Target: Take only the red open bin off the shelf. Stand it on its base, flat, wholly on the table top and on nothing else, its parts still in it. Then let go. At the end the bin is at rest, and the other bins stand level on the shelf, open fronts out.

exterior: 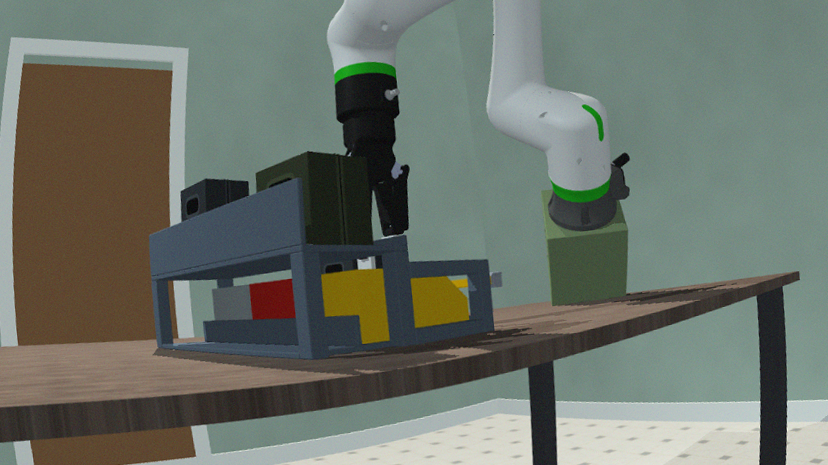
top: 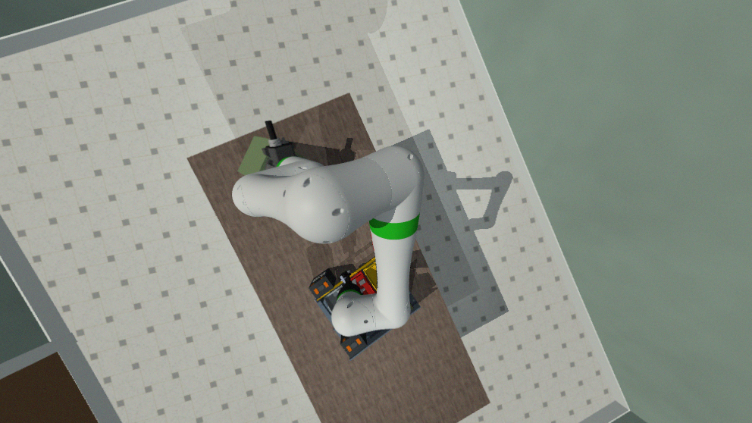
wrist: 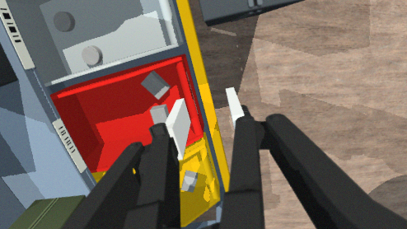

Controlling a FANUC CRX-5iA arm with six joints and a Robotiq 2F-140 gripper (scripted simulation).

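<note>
My gripper is now 4 cm above the thin yellow bar. The rest, counted from my hand: red open bin (9 cm ahead, 4 cm to the left, 6 cm below); grey bin (14 cm ahead, 6 cm to the right, 6 cm below); yellow bin (5 cm ahead, 14 cm to the left, 6 cm below).
</note>
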